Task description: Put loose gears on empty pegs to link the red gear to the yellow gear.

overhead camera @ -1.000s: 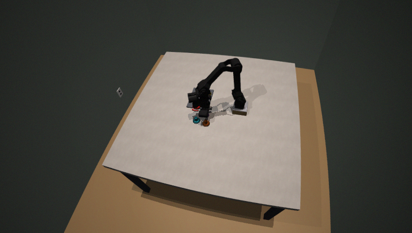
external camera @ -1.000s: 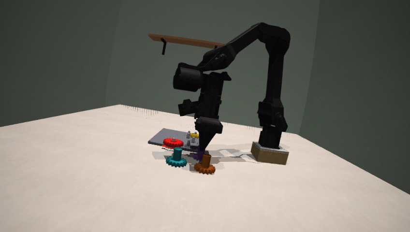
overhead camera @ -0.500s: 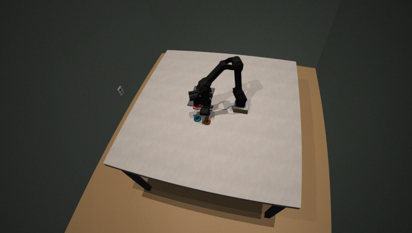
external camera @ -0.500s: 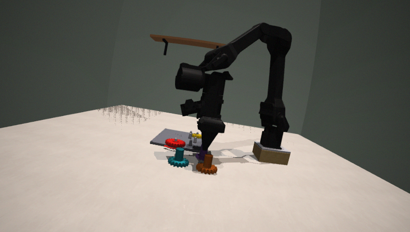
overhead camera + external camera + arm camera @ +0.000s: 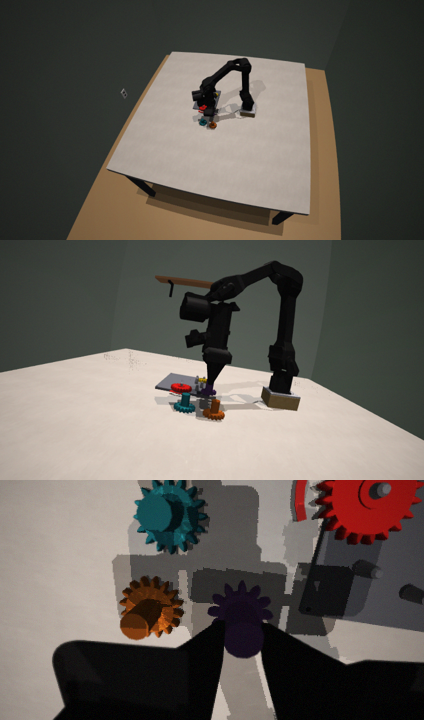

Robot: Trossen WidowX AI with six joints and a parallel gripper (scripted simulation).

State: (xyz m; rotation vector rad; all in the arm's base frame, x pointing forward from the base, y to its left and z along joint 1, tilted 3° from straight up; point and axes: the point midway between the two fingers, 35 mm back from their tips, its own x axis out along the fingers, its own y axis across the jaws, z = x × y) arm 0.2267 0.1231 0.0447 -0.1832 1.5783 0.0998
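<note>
Now: the red gear 9 cm ahead of my gripper tip, 6 cm to the right of it and 4 cm below it. Round my gripper tip: orange gear: 3 cm behind, 7 cm to the left, 4 cm below; then purple gear: 1 cm below; then teal gear: 5 cm ahead, 6 cm to the left, 4 cm below.
</note>
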